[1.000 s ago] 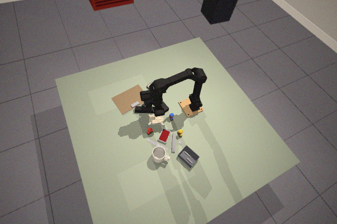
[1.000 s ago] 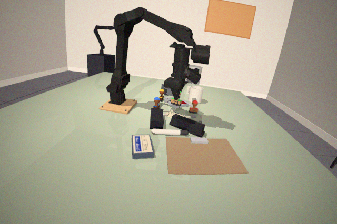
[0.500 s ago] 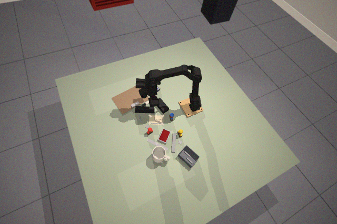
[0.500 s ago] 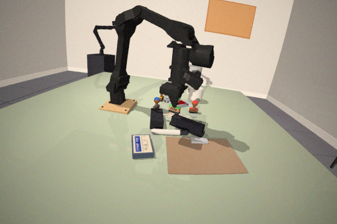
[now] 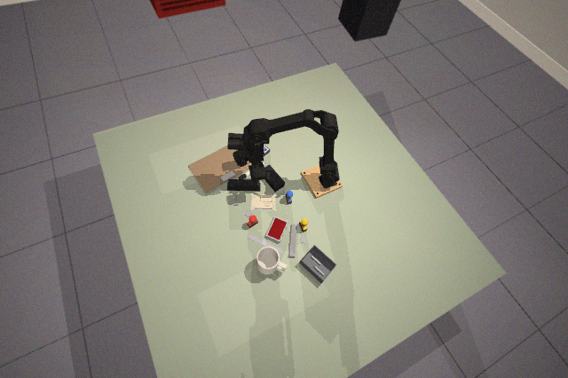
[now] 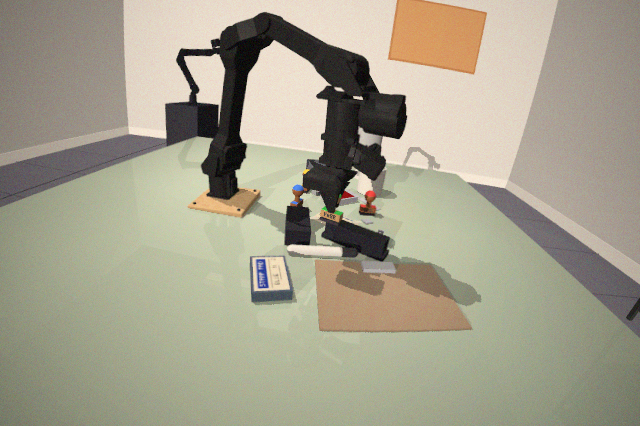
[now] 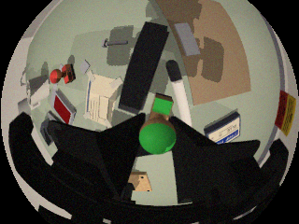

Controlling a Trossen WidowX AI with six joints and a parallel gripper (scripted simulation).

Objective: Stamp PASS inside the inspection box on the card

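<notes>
Right now my gripper tip is 10 mm short of the white marker, 30 mm to the left of it and 70 mm above it. From my gripper tip the other things lie so: cream card 120 mm to the left, 80 mm below; then long black block 50 mm ahead, 20 mm to the left, 70 mm below; then green-knobbed stamp 10 mm below.
</notes>
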